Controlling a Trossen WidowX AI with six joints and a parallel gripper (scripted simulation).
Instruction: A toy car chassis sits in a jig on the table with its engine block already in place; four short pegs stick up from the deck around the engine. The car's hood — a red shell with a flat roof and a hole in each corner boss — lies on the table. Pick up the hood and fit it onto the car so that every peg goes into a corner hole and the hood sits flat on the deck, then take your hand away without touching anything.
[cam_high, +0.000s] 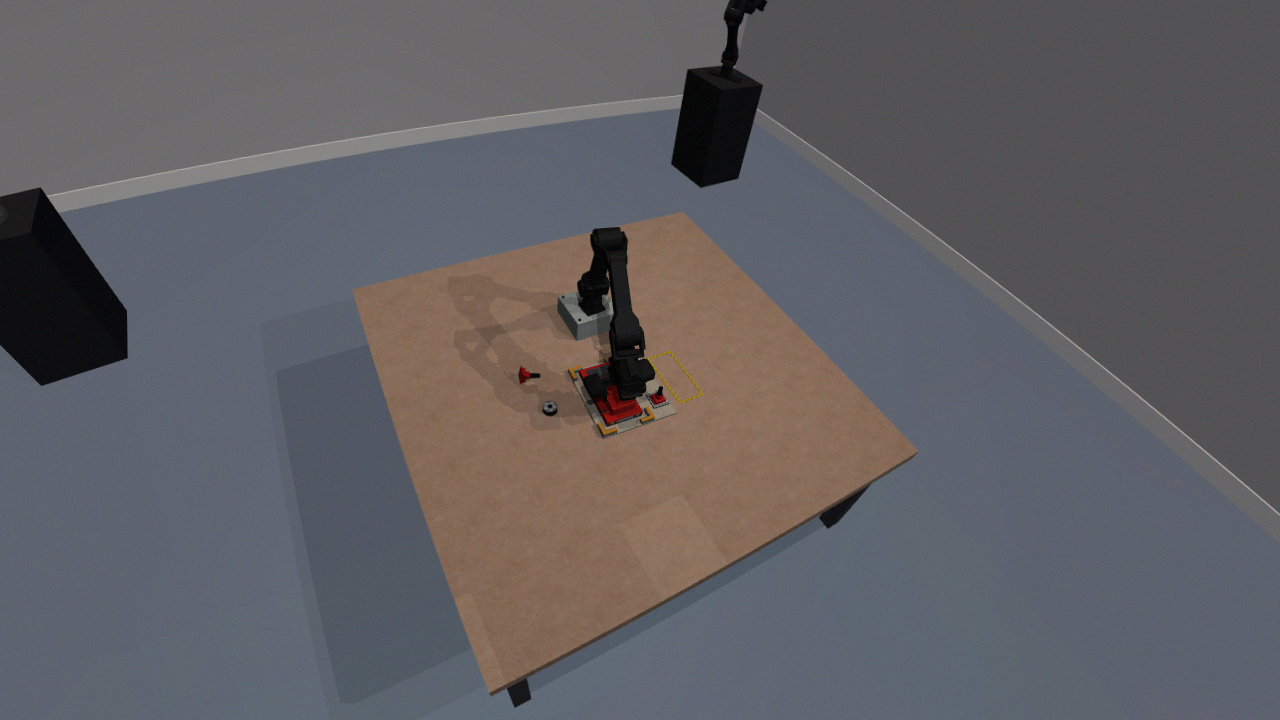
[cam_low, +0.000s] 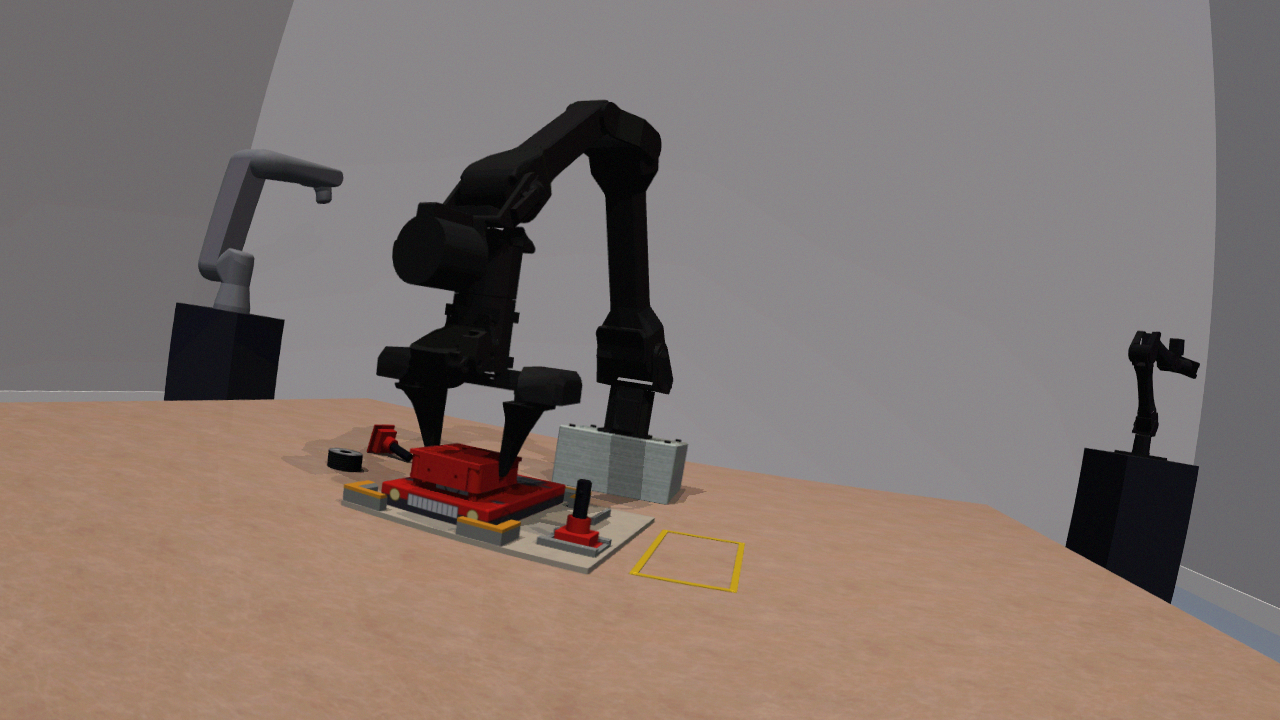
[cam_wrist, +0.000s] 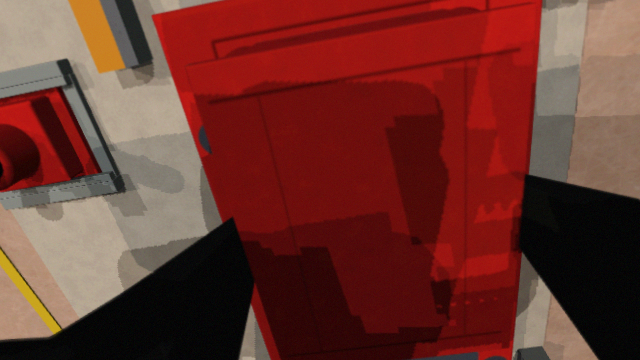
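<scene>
My gripper tip is now 1 cm below the red hood. From my gripper tip the other things lie so: grey engine block 2 cm below; then jig base plate 3 cm to the left, 3 cm below, 3 cm behind; then black ring 17 cm to the right, 7 cm behind, 3 cm below.
</scene>
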